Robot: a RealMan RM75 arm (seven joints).
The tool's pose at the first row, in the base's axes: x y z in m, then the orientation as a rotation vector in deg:
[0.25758, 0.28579, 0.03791, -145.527, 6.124, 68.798]
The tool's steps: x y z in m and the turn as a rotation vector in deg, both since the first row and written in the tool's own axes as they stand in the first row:
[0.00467, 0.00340, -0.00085, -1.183, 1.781, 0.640]
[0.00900, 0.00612, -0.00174, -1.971, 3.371, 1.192]
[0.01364, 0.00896, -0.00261, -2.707, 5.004, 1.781]
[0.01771, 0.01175, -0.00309, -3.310, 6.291, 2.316]
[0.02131, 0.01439, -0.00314, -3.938, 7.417, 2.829]
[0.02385, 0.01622, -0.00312, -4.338, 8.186, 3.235]
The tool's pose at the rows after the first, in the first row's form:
[0.26051, 0.28264, 0.03396, -147.806, 6.687, 67.189]
[0.26339, 0.28010, 0.03047, -149.588, 7.324, 65.618]
[0.26643, 0.27747, 0.02670, -151.342, 8.055, 63.958]
[0.26882, 0.27497, 0.02315, -152.748, 8.713, 62.660]
[0.27063, 0.27272, 0.01974, -154.067, 9.295, 61.555]
[0.27187, 0.27119, 0.01732, -154.951, 9.784, 60.801]

